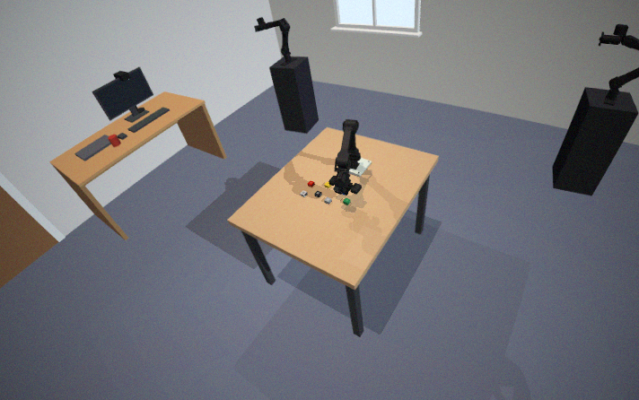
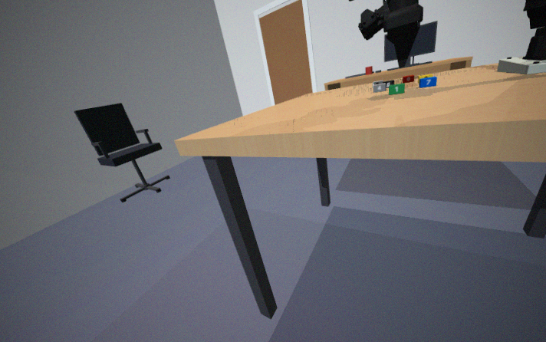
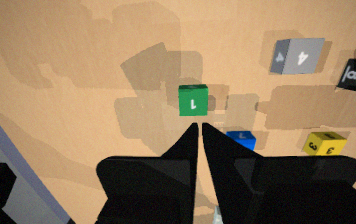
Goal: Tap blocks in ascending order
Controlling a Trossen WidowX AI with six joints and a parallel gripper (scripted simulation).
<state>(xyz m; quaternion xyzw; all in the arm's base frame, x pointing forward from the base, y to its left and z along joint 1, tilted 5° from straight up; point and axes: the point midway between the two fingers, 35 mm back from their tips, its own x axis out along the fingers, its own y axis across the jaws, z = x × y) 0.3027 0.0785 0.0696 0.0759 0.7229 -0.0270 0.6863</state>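
My gripper tip is now 1 cm short of the green block and 5 cm above it. The rest, counted from my gripper tip: black block 1 cm ahead, 19 cm to the right, 5 cm below; grey block 4 cm ahead, 11 cm to the right, 5 cm below; blue block 7 cm behind, 5 cm to the right, 5 cm below.
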